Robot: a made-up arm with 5 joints. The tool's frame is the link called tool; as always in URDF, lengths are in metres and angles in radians. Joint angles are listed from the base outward. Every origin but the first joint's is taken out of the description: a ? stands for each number. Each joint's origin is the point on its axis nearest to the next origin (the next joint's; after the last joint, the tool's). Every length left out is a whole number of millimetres.
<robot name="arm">
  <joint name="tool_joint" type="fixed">
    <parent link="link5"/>
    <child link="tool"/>
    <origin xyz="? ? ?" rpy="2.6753 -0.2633 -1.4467"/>
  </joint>
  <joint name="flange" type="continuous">
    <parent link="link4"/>
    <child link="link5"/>
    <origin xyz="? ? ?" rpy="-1.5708 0 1.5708"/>
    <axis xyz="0 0 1"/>
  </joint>
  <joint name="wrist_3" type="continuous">
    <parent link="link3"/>
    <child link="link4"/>
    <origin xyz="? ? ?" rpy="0 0 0"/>
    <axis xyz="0 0 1"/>
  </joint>
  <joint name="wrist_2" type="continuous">
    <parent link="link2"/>
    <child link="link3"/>
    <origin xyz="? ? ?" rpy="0 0 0"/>
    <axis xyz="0 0 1"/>
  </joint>
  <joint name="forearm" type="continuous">
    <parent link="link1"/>
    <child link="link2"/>
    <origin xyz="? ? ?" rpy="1.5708 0 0"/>
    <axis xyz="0 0 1"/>
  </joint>
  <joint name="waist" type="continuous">
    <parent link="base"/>
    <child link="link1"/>
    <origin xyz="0.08 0.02 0.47" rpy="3.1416 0 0"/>
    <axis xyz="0 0 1"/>
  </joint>
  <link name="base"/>
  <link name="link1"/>
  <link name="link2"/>
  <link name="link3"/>
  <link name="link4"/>
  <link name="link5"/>
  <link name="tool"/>
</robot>
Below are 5 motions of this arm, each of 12 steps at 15 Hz.
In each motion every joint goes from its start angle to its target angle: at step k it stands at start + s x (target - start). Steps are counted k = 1, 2, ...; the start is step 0. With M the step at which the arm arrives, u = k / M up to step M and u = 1 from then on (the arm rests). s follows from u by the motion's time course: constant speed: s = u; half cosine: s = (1 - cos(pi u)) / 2; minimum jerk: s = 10 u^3 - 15 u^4 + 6 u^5.
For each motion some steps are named. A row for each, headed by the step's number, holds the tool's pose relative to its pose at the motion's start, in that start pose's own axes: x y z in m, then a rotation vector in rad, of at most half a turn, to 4 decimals.
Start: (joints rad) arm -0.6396 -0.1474 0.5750 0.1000 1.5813
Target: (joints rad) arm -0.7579 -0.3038 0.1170 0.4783 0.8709
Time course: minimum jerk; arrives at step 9
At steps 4, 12:
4: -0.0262 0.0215 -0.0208 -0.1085 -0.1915 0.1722
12: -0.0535 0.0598 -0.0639 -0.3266 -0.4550 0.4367

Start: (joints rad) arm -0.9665 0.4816 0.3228 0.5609 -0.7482
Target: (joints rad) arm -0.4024 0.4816 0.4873 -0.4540 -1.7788
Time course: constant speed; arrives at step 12
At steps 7, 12:
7: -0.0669 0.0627 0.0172 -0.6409 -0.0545 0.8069
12: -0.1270 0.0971 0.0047 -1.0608 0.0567 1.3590

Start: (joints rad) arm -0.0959 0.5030 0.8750 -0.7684 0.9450
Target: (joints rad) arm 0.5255 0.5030 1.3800 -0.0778 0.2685
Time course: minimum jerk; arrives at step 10
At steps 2, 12:
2: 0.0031 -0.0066 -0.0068 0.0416 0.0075 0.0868
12: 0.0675 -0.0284 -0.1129 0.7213 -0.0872 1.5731

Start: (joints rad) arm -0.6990 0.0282 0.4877 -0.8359 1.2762
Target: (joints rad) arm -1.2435 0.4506 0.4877 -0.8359 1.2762
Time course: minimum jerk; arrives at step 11
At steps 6, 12:
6: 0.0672 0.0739 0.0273 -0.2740 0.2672 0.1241
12: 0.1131 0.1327 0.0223 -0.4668 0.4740 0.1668

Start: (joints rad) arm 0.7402 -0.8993 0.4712 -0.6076 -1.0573
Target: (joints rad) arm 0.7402 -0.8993 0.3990 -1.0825 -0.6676
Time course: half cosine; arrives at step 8
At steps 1, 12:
1: 0.0007 0.0003 0.0007 -0.0082 0.0228 -0.0082
12: 0.0203 0.0098 0.0160 -0.2942 0.5435 -0.2557

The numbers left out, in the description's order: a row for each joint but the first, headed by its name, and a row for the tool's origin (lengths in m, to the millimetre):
tool: 0.01 -0.01 0
flange: 0.04 0.01 0
wrist_3: 0.15 -0.03 0
wrist_2: 0.02 -0.12 0
forearm: 0.06 -0.02 0

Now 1 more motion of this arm.
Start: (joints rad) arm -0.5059 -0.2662 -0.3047 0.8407 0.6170
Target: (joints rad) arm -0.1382 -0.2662 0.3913 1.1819 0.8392
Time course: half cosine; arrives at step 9
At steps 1, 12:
1: -0.0003 -0.0042 0.0004 0.0301 0.0100 0.0099
12: 0.0118 -0.1233 -0.0346 0.8272 0.3944 0.5313

